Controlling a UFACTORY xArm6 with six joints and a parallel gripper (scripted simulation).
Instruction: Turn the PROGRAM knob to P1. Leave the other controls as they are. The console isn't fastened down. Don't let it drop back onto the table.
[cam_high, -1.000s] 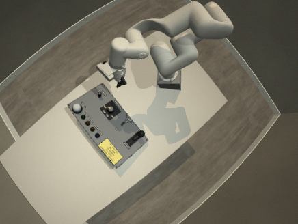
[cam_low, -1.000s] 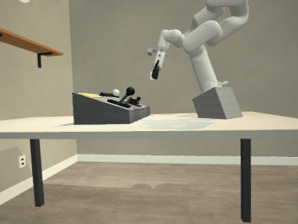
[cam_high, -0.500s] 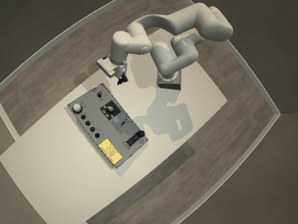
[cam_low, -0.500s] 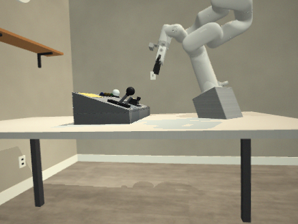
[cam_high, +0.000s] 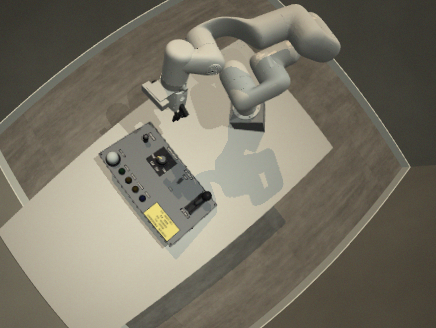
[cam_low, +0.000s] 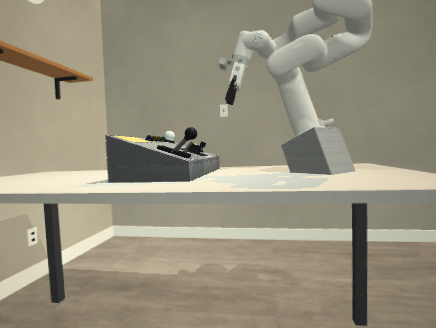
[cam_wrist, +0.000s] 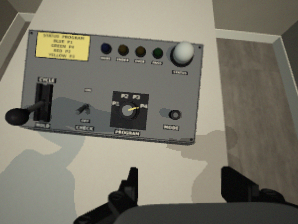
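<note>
Right now the grey sloped console is 180 mm ahead of my hand, 130 mm to the left of it and 210 mm below it. Round my hand: check toggle: 160 mm ahead, 200 mm to the left, 200 mm below; then black lever: 150 mm ahead, 320 mm to the left, 180 mm below; then mode knob: 130 mm ahead, 40 mm to the right, 190 mm below.
</note>
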